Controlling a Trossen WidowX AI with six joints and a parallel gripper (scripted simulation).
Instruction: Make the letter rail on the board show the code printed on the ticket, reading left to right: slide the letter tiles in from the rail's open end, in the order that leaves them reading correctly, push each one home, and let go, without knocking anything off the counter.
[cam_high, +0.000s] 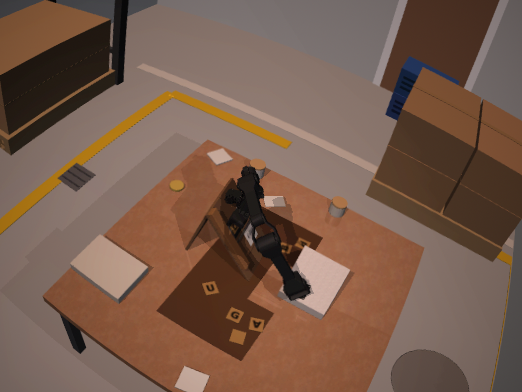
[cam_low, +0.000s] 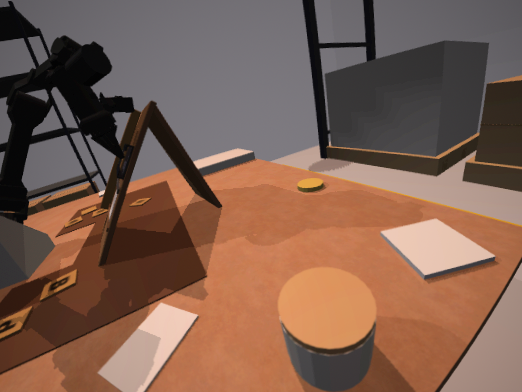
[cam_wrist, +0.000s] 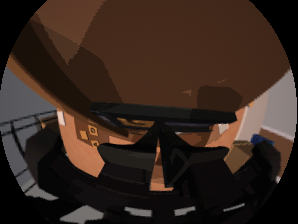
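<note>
The white ticket is 50 mm behind my gripper tip, 40 mm to the right of it and 80 mm below it. Round my gripper tip: dark mat: 150 mm behind, 70 mm to the left, 180 mm below; then yellow disc: 410 mm ahead, 170 mm to the right, 180 mm below; then white card: 10 mm behind, 380 mm to the right, 180 mm below.
</note>
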